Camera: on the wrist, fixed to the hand. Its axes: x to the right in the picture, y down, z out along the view.
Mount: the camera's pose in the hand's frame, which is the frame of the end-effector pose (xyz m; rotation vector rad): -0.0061 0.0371 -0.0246 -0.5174 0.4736 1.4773
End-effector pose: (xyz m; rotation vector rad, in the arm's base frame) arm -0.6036 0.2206 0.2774 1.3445 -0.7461 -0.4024
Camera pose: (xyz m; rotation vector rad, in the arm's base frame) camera -0.5966 0.2501 0.3106 0.1466 -0.9351 0.8304
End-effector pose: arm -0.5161 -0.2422 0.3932 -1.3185 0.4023 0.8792
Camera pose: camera -0.5424 -0.2674 0.3669 -1.6123 1.7340 1.9547
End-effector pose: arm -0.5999 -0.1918 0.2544 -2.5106 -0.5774 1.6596
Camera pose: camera -0.5700 -0.2248 0.2599 1.9699 -0.7175 -0.4371
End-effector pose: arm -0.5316 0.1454 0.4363 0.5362 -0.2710 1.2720
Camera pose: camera -0.5711 0.1604 0.4211 -0.5896 -0.6129 2.5617
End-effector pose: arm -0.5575 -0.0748 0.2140 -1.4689 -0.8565 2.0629
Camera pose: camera -0.5328 -0.0994 0.1857 1.9869 -0.0377 -1.2214
